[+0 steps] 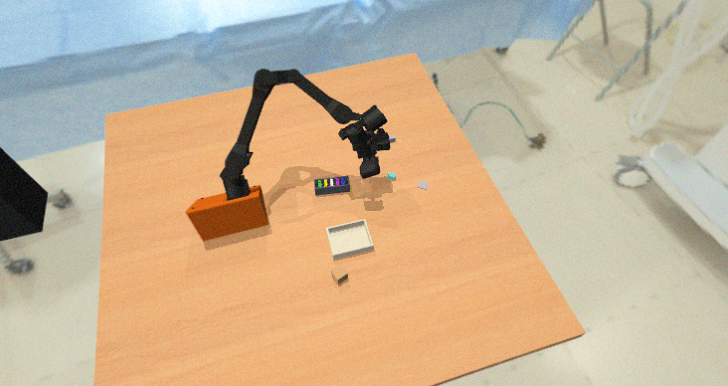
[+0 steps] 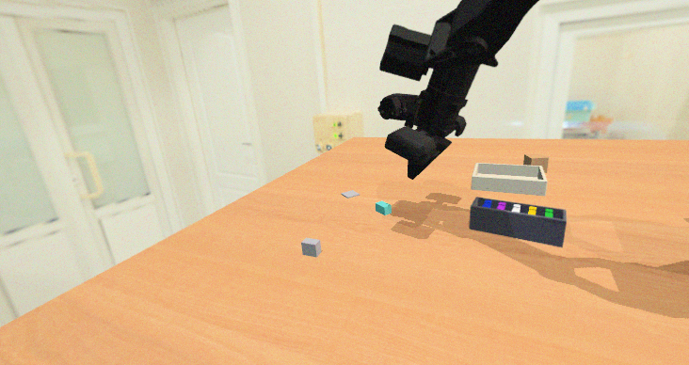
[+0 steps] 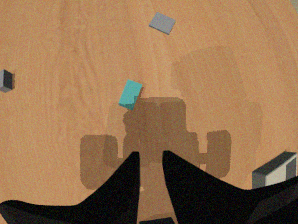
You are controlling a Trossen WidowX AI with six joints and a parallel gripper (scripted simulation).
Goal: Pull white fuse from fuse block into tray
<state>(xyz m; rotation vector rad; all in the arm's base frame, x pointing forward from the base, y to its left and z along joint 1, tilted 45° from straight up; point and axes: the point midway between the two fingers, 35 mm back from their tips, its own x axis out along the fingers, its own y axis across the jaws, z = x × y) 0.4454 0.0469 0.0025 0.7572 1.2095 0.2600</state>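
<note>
Now: gripper tip 16 cm past the white fuse, 5 cm above it and 1 cm to the right of it. From my gripper tip the other things lie so: purple fuse (14 cm behind, 5 cm below, 1 cm to the left); blue fuse (12 cm behind, 5 cm below, 1 cm to the left); teal cube (7 cm below, 6 cm ahead).
</note>
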